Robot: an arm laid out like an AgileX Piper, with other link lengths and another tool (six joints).
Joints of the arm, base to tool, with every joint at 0 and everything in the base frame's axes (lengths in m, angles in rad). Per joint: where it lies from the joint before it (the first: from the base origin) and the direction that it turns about. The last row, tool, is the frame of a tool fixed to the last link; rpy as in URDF.
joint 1: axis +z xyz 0 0 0.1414
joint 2: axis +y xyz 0 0 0
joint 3: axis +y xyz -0.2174 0 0.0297
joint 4: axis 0.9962 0 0.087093 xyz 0.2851 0 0.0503
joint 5: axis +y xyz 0 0 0
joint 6: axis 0.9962 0 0.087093 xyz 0.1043 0 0.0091
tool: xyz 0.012 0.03 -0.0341 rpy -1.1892 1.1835 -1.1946
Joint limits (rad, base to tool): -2.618..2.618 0..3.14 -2.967..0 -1.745..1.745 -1.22..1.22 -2.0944..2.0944
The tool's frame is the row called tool.
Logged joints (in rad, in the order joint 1, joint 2, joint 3, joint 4, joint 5, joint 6), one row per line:
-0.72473, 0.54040, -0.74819, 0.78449, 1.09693, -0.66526
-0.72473, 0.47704, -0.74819, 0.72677, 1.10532, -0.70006
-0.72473, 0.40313, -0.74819, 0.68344, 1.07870, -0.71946
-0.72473, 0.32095, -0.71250, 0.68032, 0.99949, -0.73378
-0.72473, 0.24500, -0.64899, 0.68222, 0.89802, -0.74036
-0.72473, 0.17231, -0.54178, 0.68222, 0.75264, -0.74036
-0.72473, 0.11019, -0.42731, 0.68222, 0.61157, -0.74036
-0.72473, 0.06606, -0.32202, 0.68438, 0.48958, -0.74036
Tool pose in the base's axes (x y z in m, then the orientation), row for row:
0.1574, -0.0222, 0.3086, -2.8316, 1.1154, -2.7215
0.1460, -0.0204, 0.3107, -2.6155, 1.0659, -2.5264
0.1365, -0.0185, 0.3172, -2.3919, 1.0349, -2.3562
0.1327, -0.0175, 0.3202, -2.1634, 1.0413, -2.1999
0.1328, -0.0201, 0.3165, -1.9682, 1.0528, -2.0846
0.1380, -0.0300, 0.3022, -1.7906, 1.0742, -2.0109
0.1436, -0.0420, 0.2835, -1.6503, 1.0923, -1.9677
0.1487, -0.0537, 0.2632, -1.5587, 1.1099, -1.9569
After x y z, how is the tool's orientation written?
As angles about the fixed x, y, z axes (roll, pitch, yaw), in radians.
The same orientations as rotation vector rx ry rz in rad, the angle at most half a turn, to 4 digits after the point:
-0.2257, 1.9905, -0.0454
-0.2999, 1.9832, -0.1546
-0.3369, 1.9351, -0.2792
-0.3257, 1.8459, -0.3840
-0.2845, 1.7647, -0.4687
-0.2044, 1.6926, -0.5502
-0.1238, 1.6382, -0.6193
-0.0513, 1.6046, -0.6713

